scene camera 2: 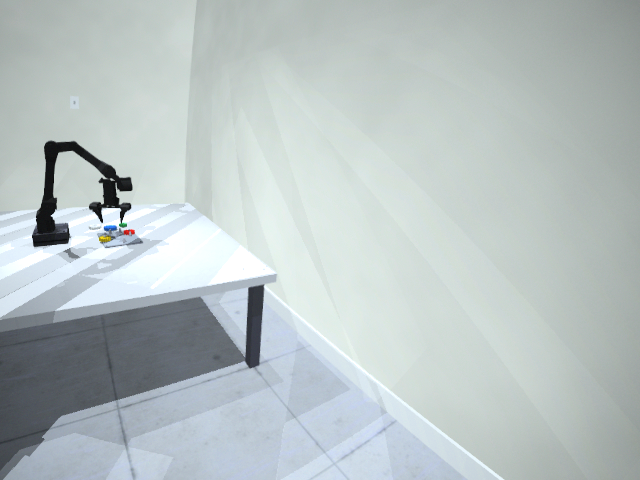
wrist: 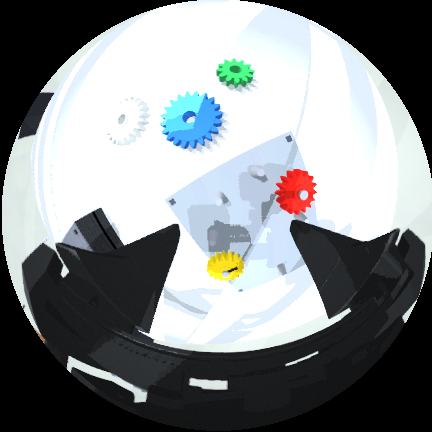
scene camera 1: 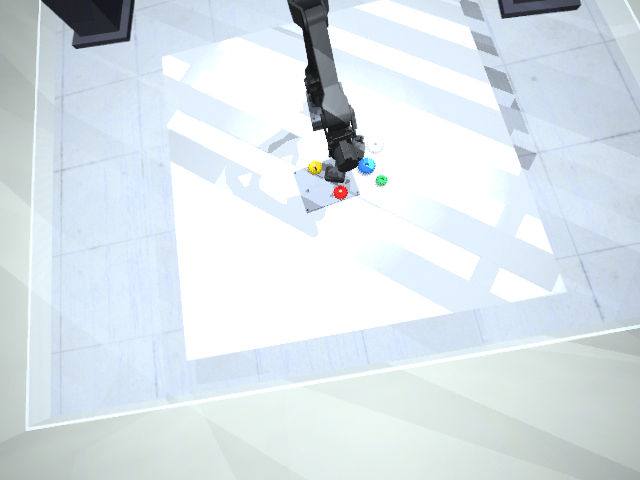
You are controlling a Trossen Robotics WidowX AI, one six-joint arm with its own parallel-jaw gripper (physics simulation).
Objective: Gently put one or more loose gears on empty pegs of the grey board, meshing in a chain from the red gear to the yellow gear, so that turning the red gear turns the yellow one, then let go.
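Frame: origin at the arm's base, x ahead, y left, z up, level; metres.
Where they show: gripper, fingertip midpoint: (scene camera 2: 111,223) (wrist: 236,227); arm's base, link origin: (scene camera 2: 46,230) (scene camera 1: 319,98).
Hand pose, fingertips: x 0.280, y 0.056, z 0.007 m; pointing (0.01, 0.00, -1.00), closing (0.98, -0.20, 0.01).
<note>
Each offset is from my fingertips to the top centre of the thing. "pt": to the spot under its first point. Level surfaces: height alone.
The grey board {0.030 m ahead, 0.053 m right, 0.033 m down} (scene camera 1: 323,201) (scene camera 2: 131,241) (wrist: 265,245) lies on the table, partly under the arm in the first scene view. The red gear {pt 0.085 m ahead, 0.001 m left, 0.034 m down} (scene camera 1: 340,192) (scene camera 2: 129,231) (wrist: 295,192) and the yellow gear {0.026 m back, 0.088 m right, 0.037 m down} (scene camera 1: 314,167) (scene camera 2: 104,239) (wrist: 225,266) sit on its pegs; several other pegs stand bare. The blue gear {0.019 m back, 0.104 m left, 0.046 m down} (scene camera 1: 366,165) (scene camera 2: 110,227) (wrist: 200,122), green gear {0.042 m ahead, 0.154 m left, 0.046 m down} (scene camera 1: 381,180) (scene camera 2: 123,224) (wrist: 235,73) and white gear {0.099 m back, 0.142 m left, 0.046 m down} (scene camera 1: 375,145) (scene camera 2: 94,227) (wrist: 128,121) lie loose beside the board. My gripper (scene camera 2: 111,222) (wrist: 236,227) is open and empty, fingers pointing down above the board area.
The white table {0.063 m down} (scene camera 1: 258,294) (scene camera 2: 206,258) bears strong light and shadow stripes. The arm's dark base (scene camera 2: 50,234) stands on the table beyond the white gear. A wall (scene camera 2: 413,180) rises beyond the table's edge.
</note>
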